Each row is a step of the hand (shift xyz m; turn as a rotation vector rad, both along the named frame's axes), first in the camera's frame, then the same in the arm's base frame.
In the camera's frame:
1: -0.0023 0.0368 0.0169 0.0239 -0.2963 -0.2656
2: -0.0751 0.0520 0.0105 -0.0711 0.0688 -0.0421
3: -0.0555 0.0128 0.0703 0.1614 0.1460 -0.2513
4: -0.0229 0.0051 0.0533 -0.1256 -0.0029 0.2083
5: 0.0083 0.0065 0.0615 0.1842 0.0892 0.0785
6: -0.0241 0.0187 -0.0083 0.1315 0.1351 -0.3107
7: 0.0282 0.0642 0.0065 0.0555 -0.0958 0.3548
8: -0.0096 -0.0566 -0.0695 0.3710 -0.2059 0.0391
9: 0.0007 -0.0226 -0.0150 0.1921 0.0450 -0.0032
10: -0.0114 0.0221 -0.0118 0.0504 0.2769 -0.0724
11: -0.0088 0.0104 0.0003 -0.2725 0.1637 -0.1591
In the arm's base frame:
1: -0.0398 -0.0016 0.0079 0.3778 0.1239 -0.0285
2: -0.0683 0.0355 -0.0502 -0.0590 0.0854 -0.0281
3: -0.0556 -0.0367 -0.0613 0.0235 0.2083 0.2580
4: -0.0333 -0.0363 -0.0310 -0.1196 -0.1364 -0.1621
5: -0.0303 -0.0544 -0.0044 -0.0652 -0.1058 0.1806
6: -0.0186 0.0222 -0.0127 0.0513 0.2672 0.2409
7: -0.0513 0.0054 0.0480 -0.0576 -0.3607 -0.0686
8: 0.0768 0.0452 -0.0138 0.2540 -0.2376 0.2462
9: 0.0262 0.0053 -0.0044 0.0106 -0.0523 0.1900
10: -0.0168 0.0218 0.0008 -0.1953 0.1366 0.1662
11: -0.0113 0.0064 -0.0040 -0.1406 0.2921 -0.1459

